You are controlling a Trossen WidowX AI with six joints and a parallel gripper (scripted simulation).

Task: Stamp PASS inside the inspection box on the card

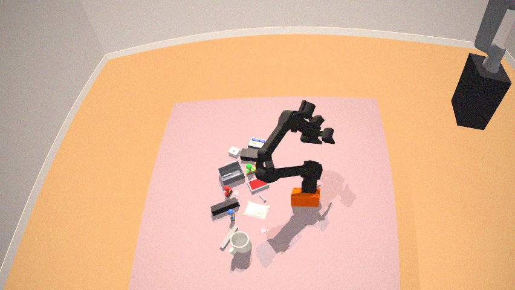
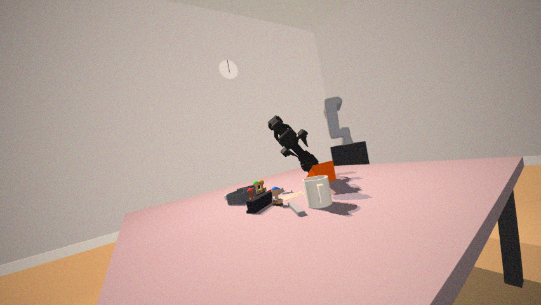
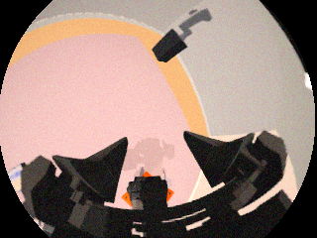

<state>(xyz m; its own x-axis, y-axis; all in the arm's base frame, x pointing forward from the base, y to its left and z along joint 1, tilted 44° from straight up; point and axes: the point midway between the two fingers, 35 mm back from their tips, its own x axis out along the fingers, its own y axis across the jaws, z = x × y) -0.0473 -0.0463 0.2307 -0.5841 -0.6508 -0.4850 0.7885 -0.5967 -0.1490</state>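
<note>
Now: the green-knobbed stamp 360 mm ahead of my gripper tip, 130 mm below it and 120 mm to the left of it. The rest, counted from my gripper tip: blue-and-white box (370 mm ahead, 140 mm below, 50 mm to the right); then orange-knobbed stamp (330 mm ahead, 130 mm below, 100 mm to the left); then red ink pad (310 mm ahead, 180 mm to the left, 150 mm below).
</note>
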